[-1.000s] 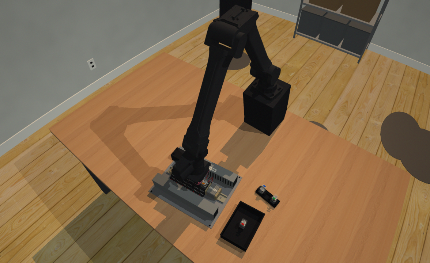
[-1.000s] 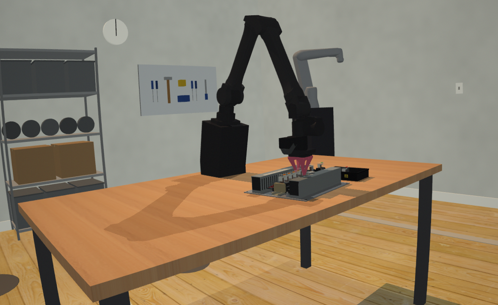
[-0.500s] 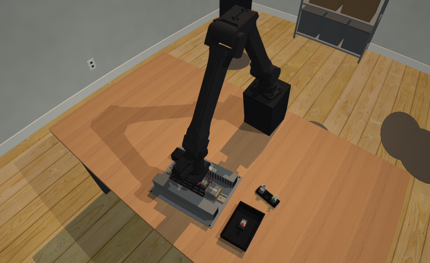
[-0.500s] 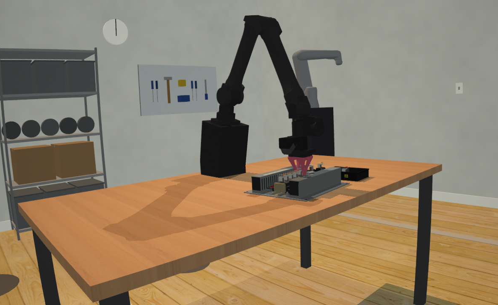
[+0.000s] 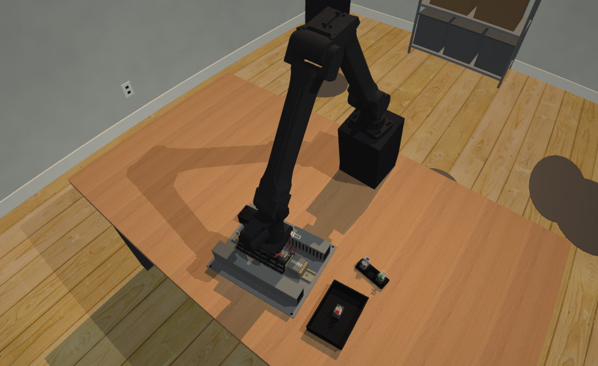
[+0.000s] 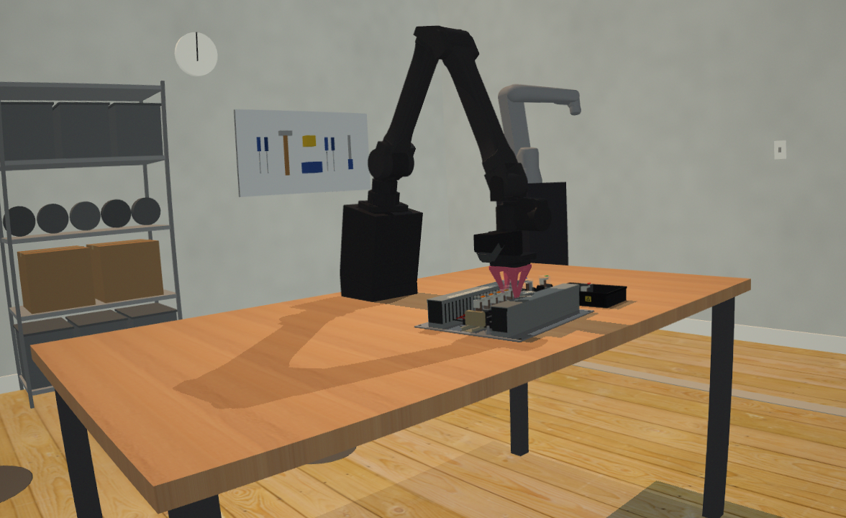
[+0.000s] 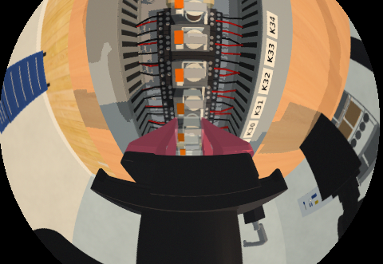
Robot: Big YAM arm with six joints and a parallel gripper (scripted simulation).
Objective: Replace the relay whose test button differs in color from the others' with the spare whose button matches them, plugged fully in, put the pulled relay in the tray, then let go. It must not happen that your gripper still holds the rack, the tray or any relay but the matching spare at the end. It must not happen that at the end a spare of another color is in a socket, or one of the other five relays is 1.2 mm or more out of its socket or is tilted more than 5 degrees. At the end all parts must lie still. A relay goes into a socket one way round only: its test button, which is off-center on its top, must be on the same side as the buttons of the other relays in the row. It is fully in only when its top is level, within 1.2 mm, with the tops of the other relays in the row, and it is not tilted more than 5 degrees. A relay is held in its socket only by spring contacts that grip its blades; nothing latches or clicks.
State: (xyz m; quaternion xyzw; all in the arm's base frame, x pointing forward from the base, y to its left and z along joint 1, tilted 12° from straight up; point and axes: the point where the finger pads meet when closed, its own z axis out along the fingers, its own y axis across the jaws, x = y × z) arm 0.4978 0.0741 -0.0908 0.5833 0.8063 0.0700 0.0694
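Now: hand 1 cm short of the grey relay panel, 2 cm to the left of it and 5 cm above it. From my hand the other things lie so: blue-button relay: 18 cm behind, 20 cm to the left, 3 cm below; black tray: 1 cm behind, 25 cm to the left, 4 cm below; black spare holder: 18 cm behind, 23 cm to the left, 5 cm below.
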